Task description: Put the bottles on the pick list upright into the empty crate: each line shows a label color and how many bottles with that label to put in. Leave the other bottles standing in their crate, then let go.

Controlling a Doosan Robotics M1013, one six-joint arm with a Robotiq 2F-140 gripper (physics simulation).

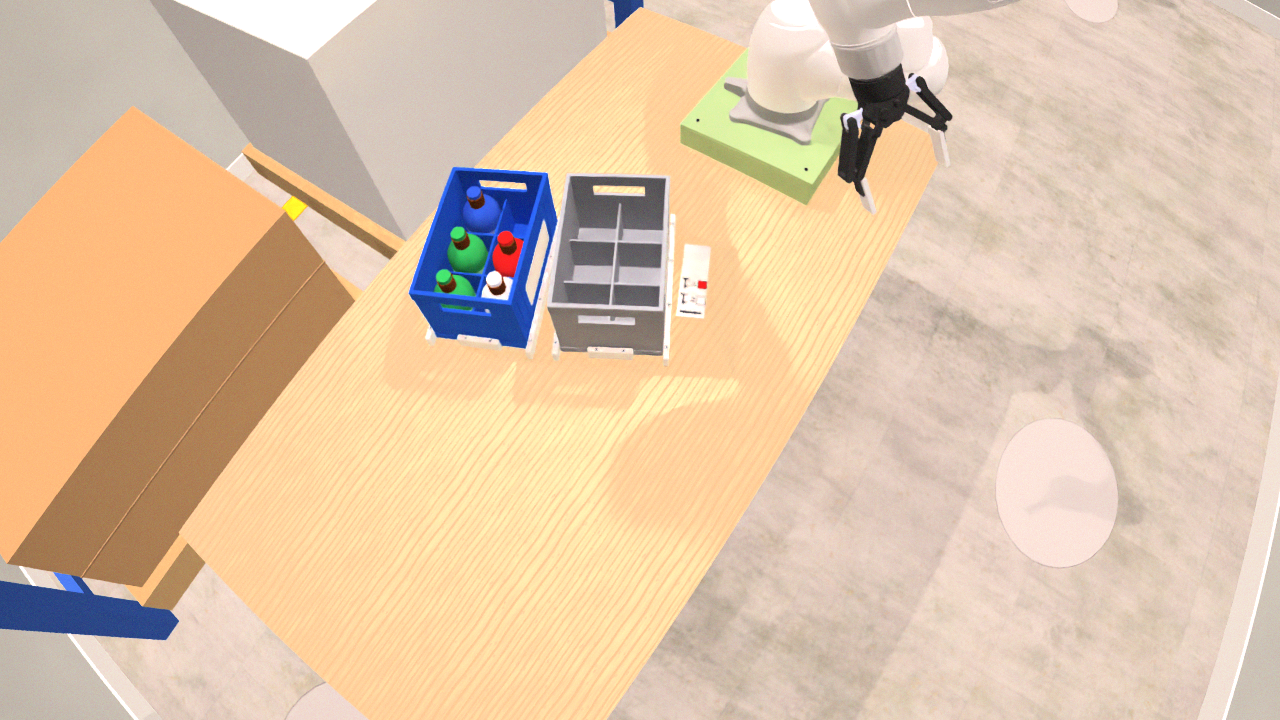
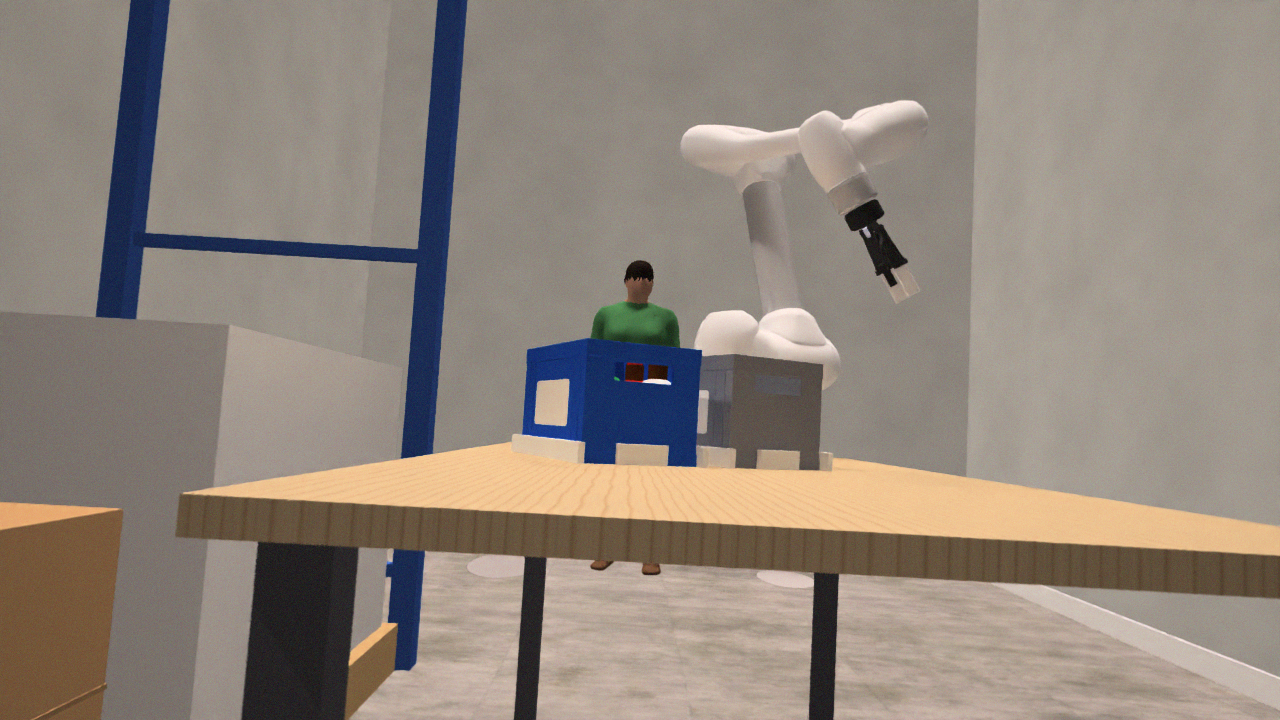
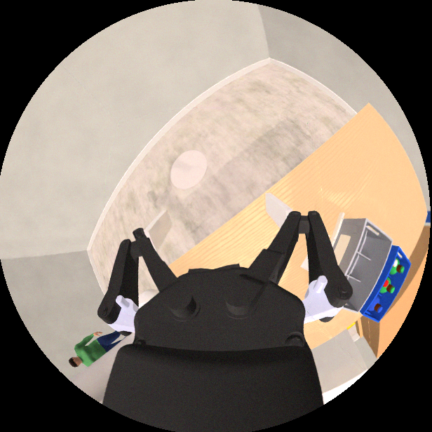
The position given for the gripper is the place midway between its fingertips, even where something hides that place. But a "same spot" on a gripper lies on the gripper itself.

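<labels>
Gripper visible in image 1, image 2 [908,297] and image 3. On the gripper, [image 3: 328,290] and [image 1: 856,123] are the same spot.
</labels>
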